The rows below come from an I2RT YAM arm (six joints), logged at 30 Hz.
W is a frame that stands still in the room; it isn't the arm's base.
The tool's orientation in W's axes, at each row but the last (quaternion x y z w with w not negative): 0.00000, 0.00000, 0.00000, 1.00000; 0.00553, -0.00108, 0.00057, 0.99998; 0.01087, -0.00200, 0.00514, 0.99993; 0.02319, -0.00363, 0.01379, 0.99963; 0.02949, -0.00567, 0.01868, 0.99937; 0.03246, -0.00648, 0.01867, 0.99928; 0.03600, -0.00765, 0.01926, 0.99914; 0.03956, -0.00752, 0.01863, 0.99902; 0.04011, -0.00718, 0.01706, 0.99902; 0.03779, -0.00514, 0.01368, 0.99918; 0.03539, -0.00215, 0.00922, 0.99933; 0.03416, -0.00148, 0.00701, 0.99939
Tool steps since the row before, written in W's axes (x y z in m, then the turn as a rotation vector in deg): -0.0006, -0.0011, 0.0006, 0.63, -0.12, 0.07; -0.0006, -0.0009, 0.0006, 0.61, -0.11, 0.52; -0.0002, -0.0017, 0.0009, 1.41, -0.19, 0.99; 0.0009, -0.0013, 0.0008, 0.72, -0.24, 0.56; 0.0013, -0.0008, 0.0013, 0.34, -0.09, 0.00; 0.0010, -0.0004, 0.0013, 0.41, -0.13, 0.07; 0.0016, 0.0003, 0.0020, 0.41, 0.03, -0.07; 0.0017, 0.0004, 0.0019, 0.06, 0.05, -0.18; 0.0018, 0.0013, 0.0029, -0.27, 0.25, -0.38; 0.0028, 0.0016, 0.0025, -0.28, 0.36, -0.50; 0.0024, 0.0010, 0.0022, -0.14, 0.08, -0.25; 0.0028, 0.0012, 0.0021, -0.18, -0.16, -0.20
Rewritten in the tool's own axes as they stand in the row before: -0.0006, -0.0011, 0.0006, 0.63, -0.12, 0.07; -0.0006, -0.0009, 0.0006, 0.61, -0.10, 0.52; -0.0002, -0.0017, 0.0009, 1.41, -0.18, 0.99; 0.0009, -0.0013, 0.0009, 0.72, -0.23, 0.57; 0.0013, -0.0008, 0.0013, 0.34, -0.10, 0.00; 0.0010, -0.0004, 0.0013, 0.41, -0.14, 0.07; 0.0016, 0.0004, 0.0020, 0.41, 0.01, -0.08; 0.0017, 0.0005, 0.0018, 0.06, 0.03, -0.18; 0.0019, 0.0015, 0.0028, -0.27, 0.23, -0.40; 0.0029, 0.0017, 0.0023, -0.28, 0.33, -0.52; 0.0024, 0.0011, 0.0021, -0.14, 0.06, -0.25; 0.0028, 0.0013, 0.0020, -0.18, -0.17, -0.19
